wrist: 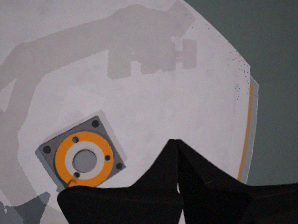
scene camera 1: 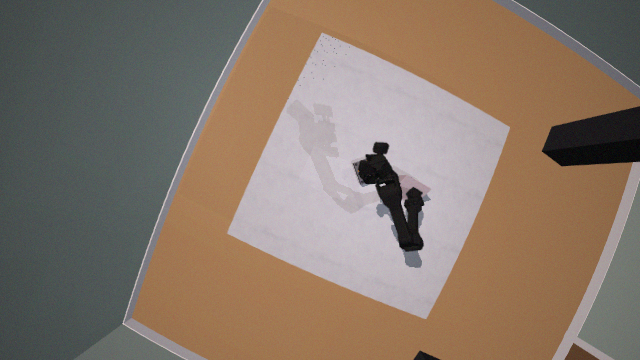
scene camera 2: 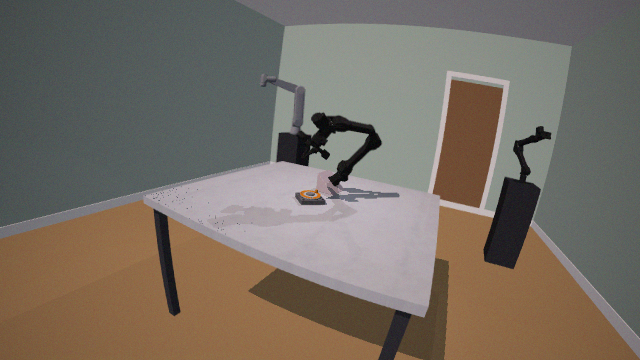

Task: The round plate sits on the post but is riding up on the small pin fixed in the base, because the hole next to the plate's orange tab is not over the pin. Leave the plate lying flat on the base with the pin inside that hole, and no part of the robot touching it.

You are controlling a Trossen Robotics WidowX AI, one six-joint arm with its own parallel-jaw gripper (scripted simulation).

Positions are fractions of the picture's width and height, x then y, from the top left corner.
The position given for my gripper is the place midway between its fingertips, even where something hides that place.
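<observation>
My gripper (wrist: 0.59,0.65) is shut and there's nothing held in it, and I can see a dark grey square base (wrist: 0.17,0.67) too.
</observation>
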